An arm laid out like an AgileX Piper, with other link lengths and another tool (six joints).
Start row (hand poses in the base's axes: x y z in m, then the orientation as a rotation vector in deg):
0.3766, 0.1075, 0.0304, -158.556, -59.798, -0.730
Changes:
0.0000, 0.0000, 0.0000, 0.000, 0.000, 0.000
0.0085, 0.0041, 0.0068, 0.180, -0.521, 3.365
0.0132, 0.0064, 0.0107, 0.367, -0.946, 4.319
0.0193, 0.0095, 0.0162, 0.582, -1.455, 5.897
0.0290, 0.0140, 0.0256, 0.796, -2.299, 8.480
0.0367, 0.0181, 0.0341, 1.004, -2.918, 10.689
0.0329, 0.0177, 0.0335, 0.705, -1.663, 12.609
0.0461, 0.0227, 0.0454, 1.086, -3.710, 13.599
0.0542, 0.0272, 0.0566, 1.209, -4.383, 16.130
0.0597, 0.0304, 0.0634, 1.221, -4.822, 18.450
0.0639, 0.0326, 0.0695, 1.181, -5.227, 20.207
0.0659, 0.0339, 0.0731, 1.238, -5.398, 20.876
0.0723, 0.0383, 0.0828, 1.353, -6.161, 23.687
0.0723, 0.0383, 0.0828, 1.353, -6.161, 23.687
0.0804, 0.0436, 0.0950, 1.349, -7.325, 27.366
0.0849, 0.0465, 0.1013, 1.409, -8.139, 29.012
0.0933, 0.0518, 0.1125, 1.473, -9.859, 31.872
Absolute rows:
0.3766, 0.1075, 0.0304, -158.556, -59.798, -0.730
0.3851, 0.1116, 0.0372, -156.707, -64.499, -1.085
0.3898, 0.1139, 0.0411, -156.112, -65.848, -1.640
0.3959, 0.1170, 0.0466, -155.134, -68.049, -2.240
0.4056, 0.1215, 0.0560, -153.590, -71.673, -3.166
0.4133, 0.1256, 0.0645, -152.158, -74.710, -3.827
0.4095, 0.1252, 0.0639, -150.857, -77.037, -1.672
0.4227, 0.1302, 0.0758, -150.342, -78.736, -4.567
0.4308, 0.1347, 0.0870, -148.631, -82.179, -5.213
0.4363, 0.1379, 0.0938, -147.045, -85.297, -5.507
0.4405, 0.1401, 0.0999, -145.858, -87.681, -5.806
0.4425, 0.1414, 0.1035, -145.339, -88.557, -5.979
0.4489, 0.1458, 0.1132, -143.214, -92.276, -6.703
0.4489, 0.1458, 0.1132, -143.214, -92.276, -6.703
0.4570, 0.1511, 0.1254, -140.447, -97.188, -7.802
0.4615, 0.1540, 0.1317, -139.150, -99.409, -8.731
0.4699, 0.1593, 0.1429, -136.879, -103.330, -10.751

